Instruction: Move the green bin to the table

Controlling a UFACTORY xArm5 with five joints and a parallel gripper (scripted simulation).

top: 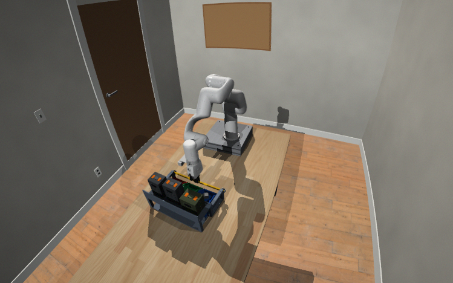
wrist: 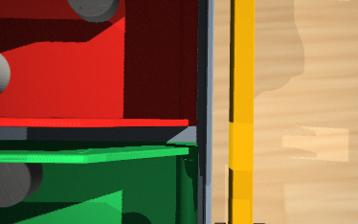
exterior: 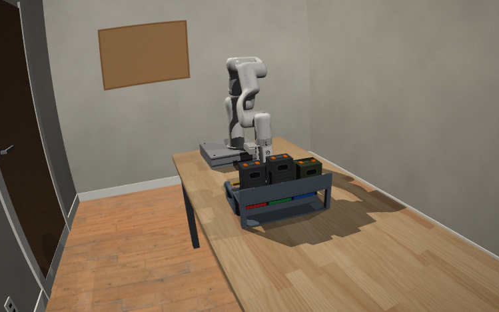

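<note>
Now: hand 20 mm above the yellow bar. Round my hand: grey cylinder (130 mm ahead, 40 mm to the right, 60 mm below); grey shelf (130 mm ahead, 10 mm to the right, 10 mm below); green open bin (100 mm ahead, 10 mm to the right, 30 mm below).
</note>
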